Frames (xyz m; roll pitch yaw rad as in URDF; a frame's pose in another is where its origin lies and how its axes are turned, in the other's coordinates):
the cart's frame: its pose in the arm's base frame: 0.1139 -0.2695 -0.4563 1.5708 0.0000 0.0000
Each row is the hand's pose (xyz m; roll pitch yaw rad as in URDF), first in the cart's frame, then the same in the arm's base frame.
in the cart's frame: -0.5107 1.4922 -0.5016 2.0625 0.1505 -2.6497
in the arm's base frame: -0.3968 0.2321 1.0359 0.4115 0.4858 2.9712
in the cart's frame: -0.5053 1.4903 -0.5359 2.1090 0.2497 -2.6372
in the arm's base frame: -0.3914 0.2664 1.0340 0.4026 0.4874 2.8581
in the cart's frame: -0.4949 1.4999 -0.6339 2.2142 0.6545 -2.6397
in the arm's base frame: -0.3810 0.3644 1.0436 0.3210 0.3916 2.4226
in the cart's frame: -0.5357 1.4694 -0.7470 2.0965 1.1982 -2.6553
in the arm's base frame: -0.4218 0.4775 1.0131 0.0682 0.1710 1.9035
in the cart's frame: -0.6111 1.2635 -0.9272 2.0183 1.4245 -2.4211
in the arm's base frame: -0.4972 0.6577 0.8072 -0.2677 0.0963 1.6811
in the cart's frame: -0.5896 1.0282 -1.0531 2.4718 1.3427 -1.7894
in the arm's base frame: -0.4757 0.7836 0.5719 -0.4456 0.2226 1.6211
